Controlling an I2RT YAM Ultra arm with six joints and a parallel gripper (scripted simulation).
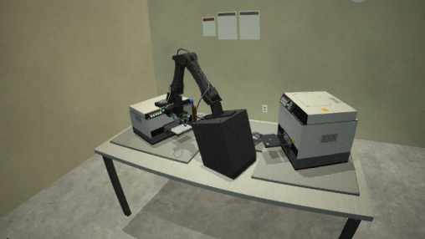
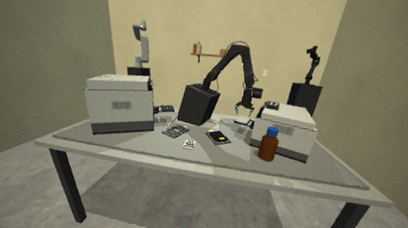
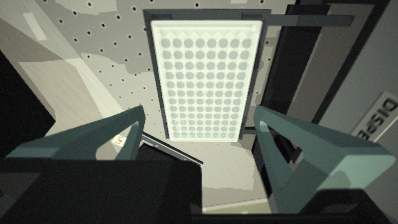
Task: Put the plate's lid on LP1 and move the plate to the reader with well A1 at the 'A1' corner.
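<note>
Now: the pale well plate 4 cm below my hand. From my hand the other things lie so: dark lid (20 cm ahead, 16 cm to the right, 12 cm below); then brown capped bottle (32 cm ahead, 14 cm to the left, 2 cm below); then LP1 tag (11 cm ahead, 22 cm to the right, 13 cm below).
</note>
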